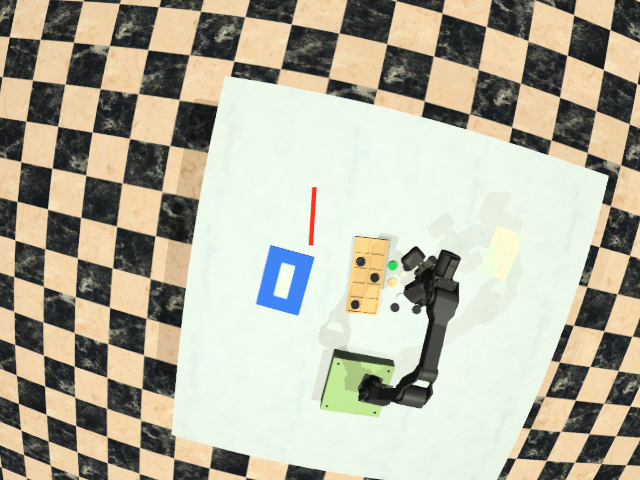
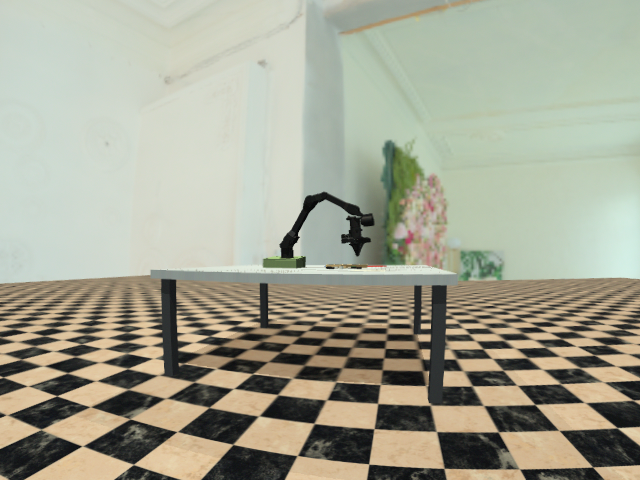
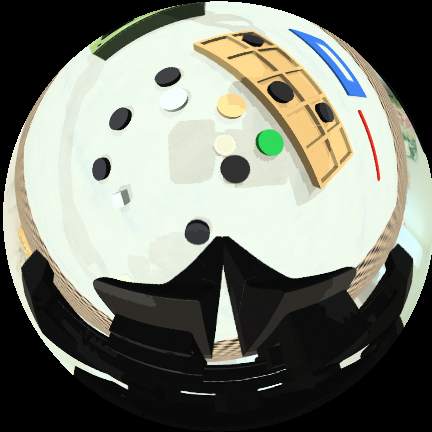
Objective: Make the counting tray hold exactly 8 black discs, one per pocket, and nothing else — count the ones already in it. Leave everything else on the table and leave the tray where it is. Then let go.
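The tan counting tray (image 1: 362,245) (image 3: 302,125) has two rows of pockets. Three pockets hold one black disc each: one disc (image 1: 355,304) (image 3: 252,39) at the end near the green base, one disc (image 1: 374,277) (image 3: 280,92) near the middle, and one disc (image 1: 360,261) (image 3: 324,112) in the other row. Several black discs lie loose beside the tray, among them a disc (image 3: 235,169), a disc (image 3: 197,232), a disc (image 3: 101,168), a disc (image 3: 120,118) and a disc (image 3: 167,76). My gripper (image 2: 357,254) (image 3: 221,241) is shut and empty, above the table.
Near the tray lie a green disc (image 1: 392,265) (image 3: 270,142), a yellow disc (image 1: 392,282) (image 3: 231,106), a cream disc (image 3: 224,145), a white disc (image 3: 173,99) and a small white block (image 3: 120,198). A blue frame (image 1: 268,279) and red stick (image 1: 312,217) lie beyond the tray.
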